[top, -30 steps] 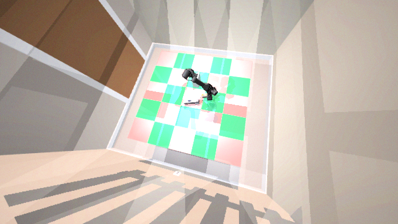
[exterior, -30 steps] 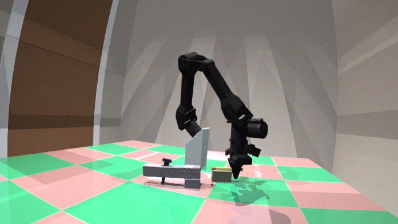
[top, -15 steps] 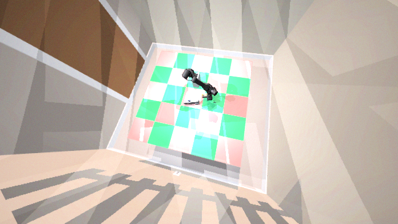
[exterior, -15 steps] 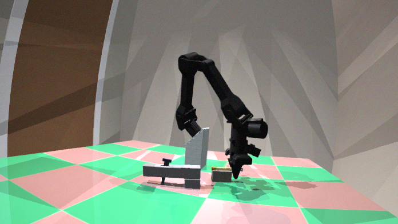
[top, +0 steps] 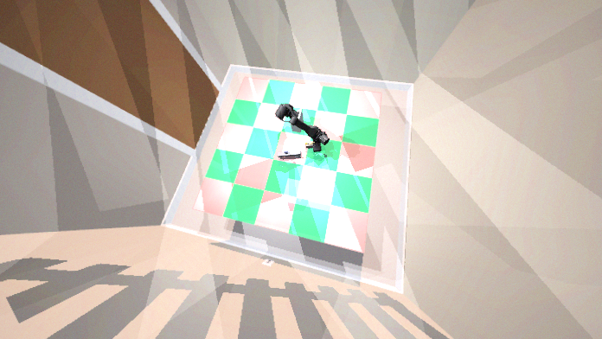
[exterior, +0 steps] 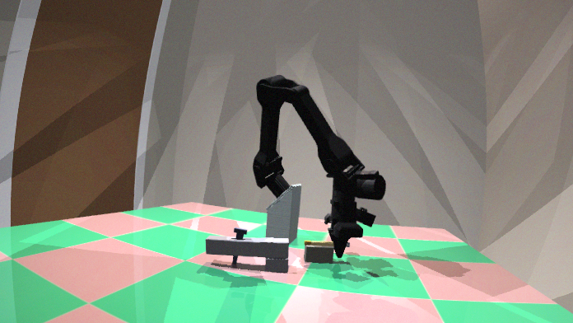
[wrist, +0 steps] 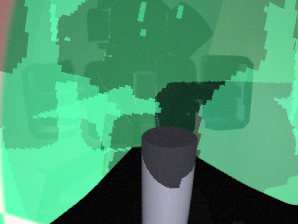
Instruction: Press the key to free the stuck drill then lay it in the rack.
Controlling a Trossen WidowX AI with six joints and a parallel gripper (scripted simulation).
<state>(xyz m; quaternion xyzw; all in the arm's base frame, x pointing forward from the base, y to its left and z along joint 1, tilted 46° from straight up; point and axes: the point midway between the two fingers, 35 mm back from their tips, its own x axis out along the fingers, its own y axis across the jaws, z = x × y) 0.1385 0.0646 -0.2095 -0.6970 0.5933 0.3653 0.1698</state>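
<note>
Now: the drill 4 cm to the right of my gripper tip, 3 cm above it and 1 cm ahead of it. From my gripper tip the other things lie so: rack: 5 cm to the right, 1 cm ahead, 1 cm above; then key: 21 cm to the right, 14 cm ahead, 4 cm above.
</note>
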